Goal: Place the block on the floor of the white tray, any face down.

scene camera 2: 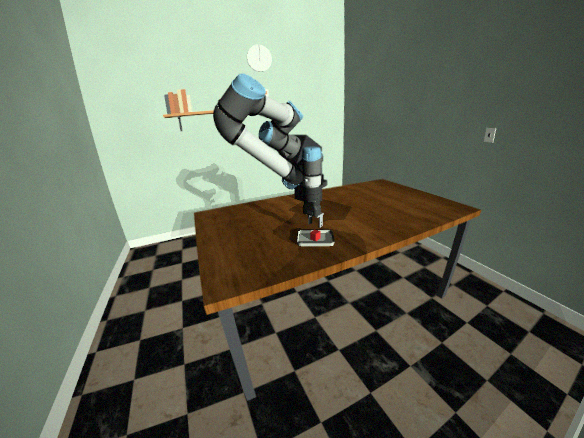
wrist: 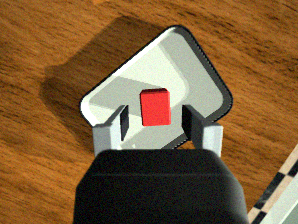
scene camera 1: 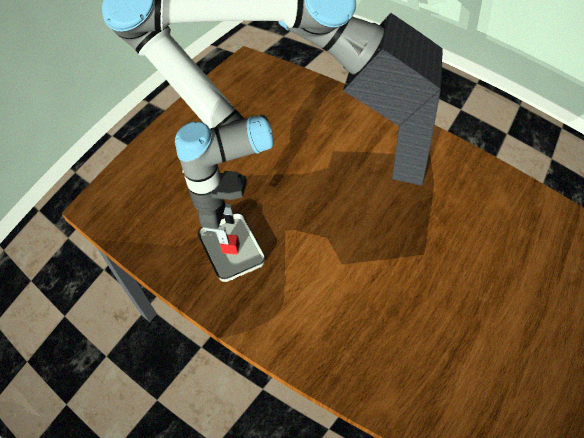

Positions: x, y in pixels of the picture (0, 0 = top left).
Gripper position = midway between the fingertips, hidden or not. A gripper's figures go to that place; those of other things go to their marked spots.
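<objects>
White tray point(wrist: 173, 59), 0.23 m from the lens. Red block point(wrist: 155, 103), 0.20 m from the lens. My gripper point(wrist: 155, 116), 0.16 m from the lens. White tray and red block, marked spots 0.07 m apart.
</objects>
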